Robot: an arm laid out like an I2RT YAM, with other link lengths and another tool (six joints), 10 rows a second.
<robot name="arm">
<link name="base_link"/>
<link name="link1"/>
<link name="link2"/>
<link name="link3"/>
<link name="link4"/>
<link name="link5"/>
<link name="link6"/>
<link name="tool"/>
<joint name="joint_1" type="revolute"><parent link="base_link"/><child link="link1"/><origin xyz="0.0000 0.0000 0.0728" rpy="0.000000 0.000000 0.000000"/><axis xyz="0 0 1"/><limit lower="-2.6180" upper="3.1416"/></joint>
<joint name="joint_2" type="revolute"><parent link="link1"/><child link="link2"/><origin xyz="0.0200 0.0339 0.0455" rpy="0.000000 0.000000 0.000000"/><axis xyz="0 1 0"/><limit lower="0.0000" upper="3.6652"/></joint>
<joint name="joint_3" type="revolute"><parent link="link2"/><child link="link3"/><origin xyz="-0.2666 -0.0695 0.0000" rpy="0.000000 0.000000 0.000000"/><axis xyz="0 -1 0"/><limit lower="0.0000" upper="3.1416"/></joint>
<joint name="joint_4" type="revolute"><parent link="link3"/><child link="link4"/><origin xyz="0.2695 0.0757 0.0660" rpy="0.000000 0.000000 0.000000"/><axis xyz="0 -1 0"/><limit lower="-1.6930" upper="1.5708"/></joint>
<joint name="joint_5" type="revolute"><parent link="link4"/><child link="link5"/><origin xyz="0.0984 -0.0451 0.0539" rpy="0.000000 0.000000 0.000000"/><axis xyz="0 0 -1"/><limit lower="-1.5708" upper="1.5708"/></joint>
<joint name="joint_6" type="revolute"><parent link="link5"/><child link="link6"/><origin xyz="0.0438 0.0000 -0.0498" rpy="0.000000 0.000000 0.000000"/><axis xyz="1 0 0"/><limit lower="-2.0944" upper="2.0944"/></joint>
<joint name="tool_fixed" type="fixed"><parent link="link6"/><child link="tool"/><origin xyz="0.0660 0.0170 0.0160" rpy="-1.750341 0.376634 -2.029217"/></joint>
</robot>
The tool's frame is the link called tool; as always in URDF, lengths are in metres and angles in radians.
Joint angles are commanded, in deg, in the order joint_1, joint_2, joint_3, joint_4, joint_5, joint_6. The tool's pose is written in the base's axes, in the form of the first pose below.
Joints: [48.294 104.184 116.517 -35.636 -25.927 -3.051]
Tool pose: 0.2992 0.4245 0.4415 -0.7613 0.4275 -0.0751 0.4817
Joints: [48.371 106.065 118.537 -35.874 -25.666 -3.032]
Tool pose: 0.3045 0.4309 0.4394 -0.7612 0.4286 -0.0763 0.4806
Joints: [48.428 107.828 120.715 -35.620 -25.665 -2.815]
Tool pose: 0.3092 0.4369 0.4410 -0.7587 0.4281 -0.0759 0.4852
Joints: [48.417 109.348 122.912 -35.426 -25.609 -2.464]
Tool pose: 0.3135 0.4413 0.4445 -0.7548 0.4286 -0.0758 0.4908
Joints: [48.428 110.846 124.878 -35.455 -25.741 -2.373]
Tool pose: 0.3171 0.4458 0.4456 -0.7534 0.4274 -0.0751 0.4940
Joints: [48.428 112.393 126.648 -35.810 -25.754 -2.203]
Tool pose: 0.3212 0.4504 0.4435 -0.7536 0.4287 -0.0739 0.4927
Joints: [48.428 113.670 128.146 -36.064 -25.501 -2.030]
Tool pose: 0.3250 0.4540 0.4420 -0.7528 0.4311 -0.0746 0.4918
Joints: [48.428 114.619 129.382 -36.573 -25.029 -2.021]
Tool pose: 0.3280 0.4562 0.4405 -0.7524 0.4339 -0.0774 0.4896
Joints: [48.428 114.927 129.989 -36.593 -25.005 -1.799]
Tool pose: 0.3287 0.4568 0.4421 -0.7509 0.4348 -0.0767 0.4912
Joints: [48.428 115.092 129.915 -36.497 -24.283 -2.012]
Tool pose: 0.3307 0.4574 0.4400 -0.7499 0.4372 -0.0825 0.4897
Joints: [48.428 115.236 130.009 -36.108 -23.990 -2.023]
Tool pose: 0.3319 0.4581 0.4404 -0.7478 0.4377 -0.0851 0.4919
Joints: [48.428 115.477 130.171 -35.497 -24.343 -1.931]
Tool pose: 0.3324 0.4595 0.4415 -0.7467 0.4354 -0.0830 0.4960
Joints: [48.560 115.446 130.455 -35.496 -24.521 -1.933]
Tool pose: 0.3306 0.4599 0.4440 -0.7465 0.4329 -0.0817 0.4987
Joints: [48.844 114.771 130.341 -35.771 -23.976 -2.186]
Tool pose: 0.3267 0.4584 0.4484 -0.7454 0.4314 -0.0859 0.5009
